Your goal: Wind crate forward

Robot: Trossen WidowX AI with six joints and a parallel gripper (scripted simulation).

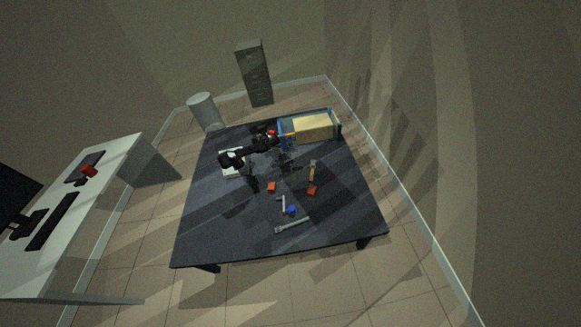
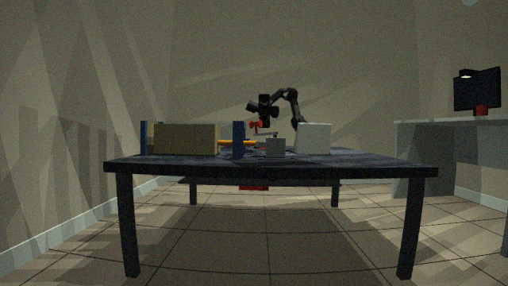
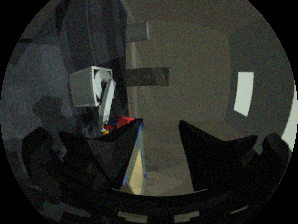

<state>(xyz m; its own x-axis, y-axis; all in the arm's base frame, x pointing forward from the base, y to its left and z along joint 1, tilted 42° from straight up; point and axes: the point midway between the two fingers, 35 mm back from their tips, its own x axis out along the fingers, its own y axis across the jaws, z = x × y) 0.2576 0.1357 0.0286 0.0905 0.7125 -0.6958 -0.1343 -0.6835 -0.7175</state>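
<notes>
The crank arm is 20 mm ahead of my gripper tip, 70 mm to the left of it and 110 mm below it. Also, from my gripper tip: grey winch: 50 mm behind, 100 mm to the left, 200 mm below; then red knob: 50 mm ahead, 50 mm to the left, 90 mm below; then blue frame: 120 mm ahead, 90 mm to the left, 120 mm below.
</notes>
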